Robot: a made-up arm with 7 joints. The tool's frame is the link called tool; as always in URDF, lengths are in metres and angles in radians. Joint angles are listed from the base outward. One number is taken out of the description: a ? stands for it. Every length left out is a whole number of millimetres.
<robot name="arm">
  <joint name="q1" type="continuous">
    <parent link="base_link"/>
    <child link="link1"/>
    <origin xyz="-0.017 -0.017 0.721" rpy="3.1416 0 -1.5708"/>
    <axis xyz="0 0 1"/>
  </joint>
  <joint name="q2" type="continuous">
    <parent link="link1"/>
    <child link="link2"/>
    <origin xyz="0.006 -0.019 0" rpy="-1.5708 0 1.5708"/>
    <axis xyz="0 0 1"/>
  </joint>
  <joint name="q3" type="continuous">
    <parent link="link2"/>
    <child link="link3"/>
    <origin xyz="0.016 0.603 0" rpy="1.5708 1.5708 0"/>
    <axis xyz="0 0 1"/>
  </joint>
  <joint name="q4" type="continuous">
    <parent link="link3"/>
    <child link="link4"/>
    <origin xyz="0.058 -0.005 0" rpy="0 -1.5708 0"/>
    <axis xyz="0 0 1"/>
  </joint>
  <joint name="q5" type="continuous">
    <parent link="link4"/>
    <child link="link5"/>
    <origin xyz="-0.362 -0.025 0" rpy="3.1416 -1.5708 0"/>
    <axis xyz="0 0 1"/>
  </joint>
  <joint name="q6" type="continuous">
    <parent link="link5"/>
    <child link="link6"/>
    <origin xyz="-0.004 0.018 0" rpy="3.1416 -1.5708 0"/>
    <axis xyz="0 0 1"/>
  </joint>
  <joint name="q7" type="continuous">
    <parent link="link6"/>
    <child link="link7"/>
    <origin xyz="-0.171 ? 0" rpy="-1.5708 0 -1.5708"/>
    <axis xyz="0 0 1"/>
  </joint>
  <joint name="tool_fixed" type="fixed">
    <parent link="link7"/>
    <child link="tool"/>
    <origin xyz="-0.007 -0.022 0" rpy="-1.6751 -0.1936 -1.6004"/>
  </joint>
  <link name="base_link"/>
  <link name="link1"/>
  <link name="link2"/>
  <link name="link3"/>
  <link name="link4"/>
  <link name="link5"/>
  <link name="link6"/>
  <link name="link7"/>
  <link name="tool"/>
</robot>
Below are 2 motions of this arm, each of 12 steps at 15 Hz.
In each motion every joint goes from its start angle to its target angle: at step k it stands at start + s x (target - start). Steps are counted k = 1, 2, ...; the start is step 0. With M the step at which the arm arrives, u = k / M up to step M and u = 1 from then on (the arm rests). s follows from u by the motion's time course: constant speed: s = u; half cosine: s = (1 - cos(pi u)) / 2; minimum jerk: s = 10 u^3 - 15 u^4 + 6 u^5.
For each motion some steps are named. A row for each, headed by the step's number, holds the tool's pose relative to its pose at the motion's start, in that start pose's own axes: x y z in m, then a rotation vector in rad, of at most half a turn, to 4 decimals.
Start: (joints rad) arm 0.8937 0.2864 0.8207 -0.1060 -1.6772 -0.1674 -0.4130
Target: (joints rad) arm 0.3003 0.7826 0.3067 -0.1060 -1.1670 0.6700 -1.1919
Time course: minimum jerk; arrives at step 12
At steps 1, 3, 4, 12:
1: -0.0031 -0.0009 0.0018 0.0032 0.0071 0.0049
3: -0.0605 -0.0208 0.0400 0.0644 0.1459 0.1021
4: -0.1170 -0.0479 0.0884 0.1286 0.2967 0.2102
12: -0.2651 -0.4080 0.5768 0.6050 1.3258 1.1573

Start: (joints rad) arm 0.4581 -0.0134 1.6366 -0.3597 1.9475 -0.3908 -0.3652
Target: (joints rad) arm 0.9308 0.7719 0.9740 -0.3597 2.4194 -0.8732 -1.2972
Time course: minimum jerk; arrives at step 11
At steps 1, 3, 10, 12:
1: -0.0004 0.0024 -0.0054 -0.0081 0.0038 -0.0007
3: -0.0017 0.0416 -0.1085 -0.1576 0.0781 -0.0269
10: 0.2960 -0.0019 -0.8111 -0.9140 0.6874 -0.8358
12: 0.2997 -0.0045 -0.8154 -0.9163 0.6922 -0.8454

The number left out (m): 0.024
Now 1 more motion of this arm.
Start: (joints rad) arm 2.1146 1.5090 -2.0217 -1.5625 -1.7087 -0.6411 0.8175
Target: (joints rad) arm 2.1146 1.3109 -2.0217 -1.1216 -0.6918 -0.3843 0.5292
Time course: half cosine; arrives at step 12
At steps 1, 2, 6, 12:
1: -0.0011 -0.0023 0.0030 0.0036 -0.0110 -0.0044
2: -0.0044 -0.0093 0.0121 0.0153 -0.0431 -0.0177
6: -0.0293 -0.0854 0.1005 0.1855 -0.3057 -0.1474
12: -0.0561 -0.2137 0.2118 0.5078 -0.5595 -0.3178

